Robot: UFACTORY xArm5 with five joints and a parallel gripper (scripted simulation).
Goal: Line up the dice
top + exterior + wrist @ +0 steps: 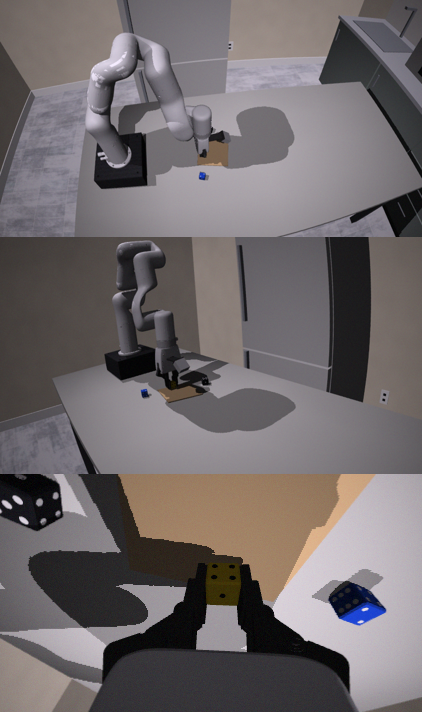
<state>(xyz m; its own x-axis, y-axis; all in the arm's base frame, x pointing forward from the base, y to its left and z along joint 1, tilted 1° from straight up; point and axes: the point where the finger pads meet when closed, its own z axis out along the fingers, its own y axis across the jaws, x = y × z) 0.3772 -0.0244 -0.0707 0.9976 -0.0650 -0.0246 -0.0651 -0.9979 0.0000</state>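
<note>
My hand is 1 cm above the yellow die. The rest, counted from my hand: black die 7 cm ahead, 12 cm to the left, 2 cm below; then blue die 3 cm behind, 12 cm to the right, 2 cm below; then mat 5 cm ahead, 3 cm below.
</note>
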